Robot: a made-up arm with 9 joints. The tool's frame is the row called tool.
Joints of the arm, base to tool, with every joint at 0 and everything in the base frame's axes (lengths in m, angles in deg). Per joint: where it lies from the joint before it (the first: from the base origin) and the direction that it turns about. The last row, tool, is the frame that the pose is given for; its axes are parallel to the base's.
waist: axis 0 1 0 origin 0 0 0.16
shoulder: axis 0 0 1 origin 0.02 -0.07 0.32
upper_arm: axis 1 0 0 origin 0.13 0.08 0
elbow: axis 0 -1 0 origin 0.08 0 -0.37
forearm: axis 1 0 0 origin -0.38 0.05 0.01
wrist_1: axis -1 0 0 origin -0.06 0.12 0.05
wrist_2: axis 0 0 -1 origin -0.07 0.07 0.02
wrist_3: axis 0 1 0 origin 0 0.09 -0.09
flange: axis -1 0 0 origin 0.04 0.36 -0.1
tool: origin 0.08 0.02 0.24
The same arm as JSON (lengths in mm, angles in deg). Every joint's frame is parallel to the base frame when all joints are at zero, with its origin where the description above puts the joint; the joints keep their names.
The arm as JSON. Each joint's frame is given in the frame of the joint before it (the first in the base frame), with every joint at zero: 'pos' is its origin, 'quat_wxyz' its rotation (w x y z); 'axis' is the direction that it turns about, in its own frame. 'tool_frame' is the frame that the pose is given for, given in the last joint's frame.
{
  "length_unit": "mm",
  "angle_unit": "deg",
  "joints": [
    {
      "joint": "waist",
      "pos": [
        0.0,
        0.0,
        160.0
      ],
      "quat_wxyz": [
        1.0,
        0.0,
        0.0,
        0.0
      ],
      "axis": "+y"
    },
    {
      "joint": "shoulder",
      "pos": [
        20.0,
        -70.0,
        320.0
      ],
      "quat_wxyz": [
        1.0,
        0.0,
        0.0,
        0.0
      ],
      "axis": "+z"
    },
    {
      "joint": "upper_arm",
      "pos": [
        130.0,
        80.0,
        0.0
      ],
      "quat_wxyz": [
        1.0,
        0.0,
        0.0,
        0.0
      ],
      "axis": "+x"
    },
    {
      "joint": "elbow",
      "pos": [
        80.0,
        0.0,
        -370.0
      ],
      "quat_wxyz": [
        1.0,
        0.0,
        0.0,
        0.0
      ],
      "axis": "-y"
    },
    {
      "joint": "forearm",
      "pos": [
        -380.0,
        50.0,
        10.0
      ],
      "quat_wxyz": [
        1.0,
        0.0,
        0.0,
        0.0
      ],
      "axis": "+x"
    },
    {
      "joint": "wrist_1",
      "pos": [
        -60.0,
        120.0,
        50.0
      ],
      "quat_wxyz": [
        1.0,
        0.0,
        0.0,
        0.0
      ],
      "axis": "-x"
    },
    {
      "joint": "wrist_2",
      "pos": [
        -70.0,
        70.0,
        20.0
      ],
      "quat_wxyz": [
        1.0,
        0.0,
        0.0,
        0.0
      ],
      "axis": "-z"
    },
    {
      "joint": "wrist_3",
      "pos": [
        0.0,
        90.0,
        -90.0
      ],
      "quat_wxyz": [
        1.0,
        0.0,
        0.0,
        0.0
      ],
      "axis": "+y"
    },
    {
      "joint": "flange",
      "pos": [
        40.0,
        360.0,
        -100.0
      ],
      "quat_wxyz": [
        1.0,
        0.0,
        0.0,
        0.0
      ],
      "axis": "-x"
    }
  ],
  "tool_frame": {
    "pos": [
      80.0,
      20.0,
      240.0
    ],
    "quat_wxyz": [
      1.0,
      0.0,
      0.0,
      0.0
    ]
  }
}

